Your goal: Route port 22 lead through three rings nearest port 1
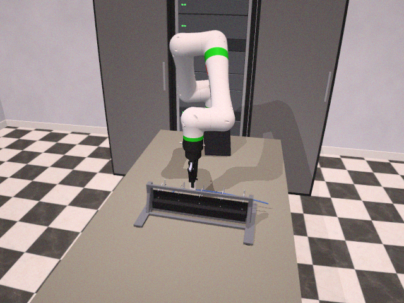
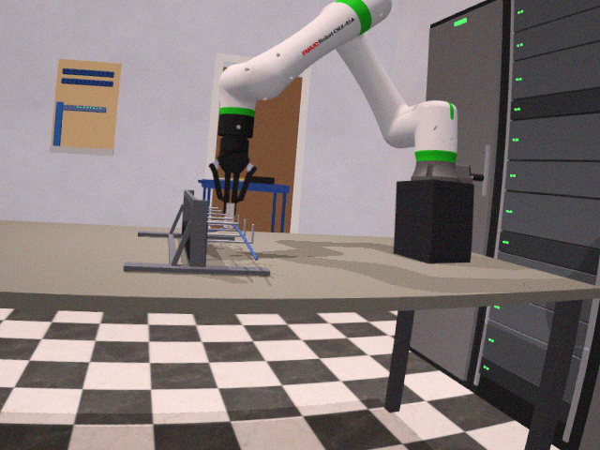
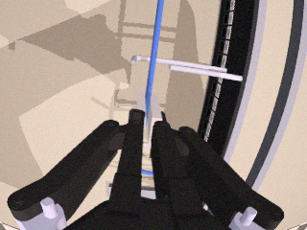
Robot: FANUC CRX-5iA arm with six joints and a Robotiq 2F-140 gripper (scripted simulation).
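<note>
Now: hand 10 cm short of the grey rack, 5 cm to the right of it and 2 cm above it. The rest, counted from my hand: lead's free end (2 cm behind, 36 cm to the left, 5 cm below).
</note>
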